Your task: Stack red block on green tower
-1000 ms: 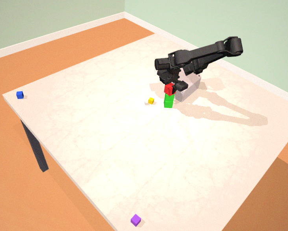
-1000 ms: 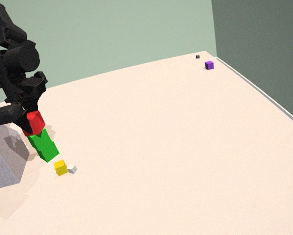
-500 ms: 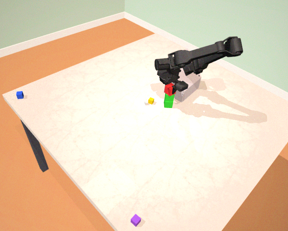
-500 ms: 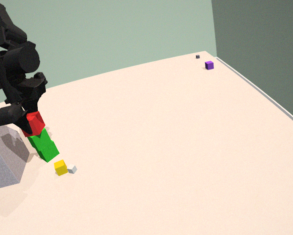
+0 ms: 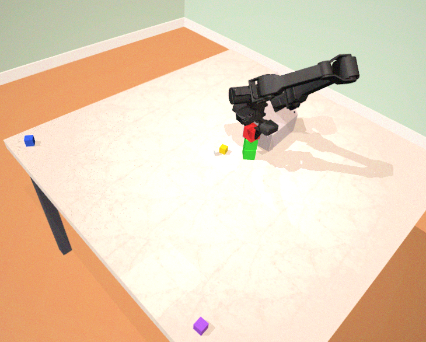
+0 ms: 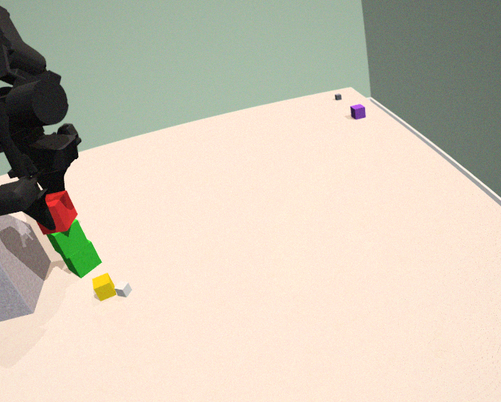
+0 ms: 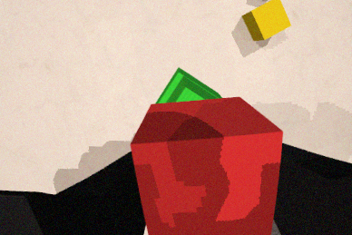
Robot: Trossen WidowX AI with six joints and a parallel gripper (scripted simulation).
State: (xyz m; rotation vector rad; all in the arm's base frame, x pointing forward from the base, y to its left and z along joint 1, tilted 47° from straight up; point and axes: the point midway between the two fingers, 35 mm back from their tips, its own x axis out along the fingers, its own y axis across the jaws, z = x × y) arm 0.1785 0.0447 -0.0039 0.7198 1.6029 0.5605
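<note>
Now: the red block 10 mm above my gripper tip. From my gripper tip the other things lie so: yellow block 60 mm ahead, 80 mm to the right, 90 mm below; small white block 90 mm ahead, 90 mm to the right, 90 mm below; purple block 610 mm ahead, 350 mm to the left, 80 mm below.
</note>
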